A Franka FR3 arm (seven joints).
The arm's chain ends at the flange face. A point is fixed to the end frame.
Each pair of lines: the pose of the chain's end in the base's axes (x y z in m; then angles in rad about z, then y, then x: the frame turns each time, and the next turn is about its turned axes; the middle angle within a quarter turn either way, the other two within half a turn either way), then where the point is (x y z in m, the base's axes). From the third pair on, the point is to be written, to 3 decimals.
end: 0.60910 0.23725 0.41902 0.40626 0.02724 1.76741
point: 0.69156 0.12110 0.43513
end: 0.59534 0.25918 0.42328 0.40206 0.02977 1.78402
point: 0.67739 0.14243 0.43700
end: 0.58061 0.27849 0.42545 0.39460 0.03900 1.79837
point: 0.662 0.161 0.437
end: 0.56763 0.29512 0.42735 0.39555 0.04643 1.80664
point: 0.649 0.178 0.437
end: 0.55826 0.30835 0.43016 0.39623 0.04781 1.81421
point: 0.640 0.191 0.439
